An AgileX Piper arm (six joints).
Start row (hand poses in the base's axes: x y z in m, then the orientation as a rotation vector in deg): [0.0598 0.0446 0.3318 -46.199 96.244 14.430]
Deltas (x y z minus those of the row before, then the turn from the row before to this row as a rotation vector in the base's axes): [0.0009 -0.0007 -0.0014 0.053 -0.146 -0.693]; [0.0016 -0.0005 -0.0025 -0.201 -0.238 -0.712]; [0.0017 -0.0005 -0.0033 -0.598 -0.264 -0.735]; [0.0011 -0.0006 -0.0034 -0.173 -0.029 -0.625]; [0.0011 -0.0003 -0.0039 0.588 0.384 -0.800]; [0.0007 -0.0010 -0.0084 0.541 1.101 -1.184]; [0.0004 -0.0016 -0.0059 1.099 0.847 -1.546]
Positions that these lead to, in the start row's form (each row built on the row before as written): [0.0607 0.0439 0.3304 -45.566 96.346 13.930]; [0.0623 0.0434 0.3279 -45.105 96.426 13.168]; [0.0640 0.0429 0.3246 -44.918 96.578 12.051]; [0.0651 0.0423 0.3212 -44.510 96.813 11.462]; [0.0662 0.0420 0.3173 -43.391 97.332 11.556]; [0.0669 0.0410 0.3089 -41.977 98.664 11.637]; [0.0673 0.0394 0.3030 -39.822 99.740 11.838]
